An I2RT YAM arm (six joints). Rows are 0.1 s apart.
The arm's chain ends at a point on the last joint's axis. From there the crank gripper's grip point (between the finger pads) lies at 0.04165 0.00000 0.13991 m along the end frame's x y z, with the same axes.
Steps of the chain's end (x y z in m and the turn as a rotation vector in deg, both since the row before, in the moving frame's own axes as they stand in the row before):
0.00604 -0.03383 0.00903 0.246 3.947 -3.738
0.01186 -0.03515 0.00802 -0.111 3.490 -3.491
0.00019 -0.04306 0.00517 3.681 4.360 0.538
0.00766 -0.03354 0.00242 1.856 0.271 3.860
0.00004 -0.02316 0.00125 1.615 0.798 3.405
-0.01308 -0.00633 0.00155 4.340 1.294 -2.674
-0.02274 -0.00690 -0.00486 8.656 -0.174 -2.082
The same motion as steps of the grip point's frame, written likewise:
0.01546 -0.03745 0.00583 0.246 3.947 -3.738
0.02023 -0.03768 0.00523 -0.111 3.490 -3.491
0.01074 -0.05149 0.00133 3.681 4.360 0.538
0.00838 -0.03524 0.00219 1.856 0.271 3.860
0.00203 -0.02456 0.00064 1.615 0.798 3.405
-0.01023 -0.01889 0.00010 4.340 1.294 -2.674
-0.02357 -0.02946 -0.00644 8.656 -0.174 -2.082

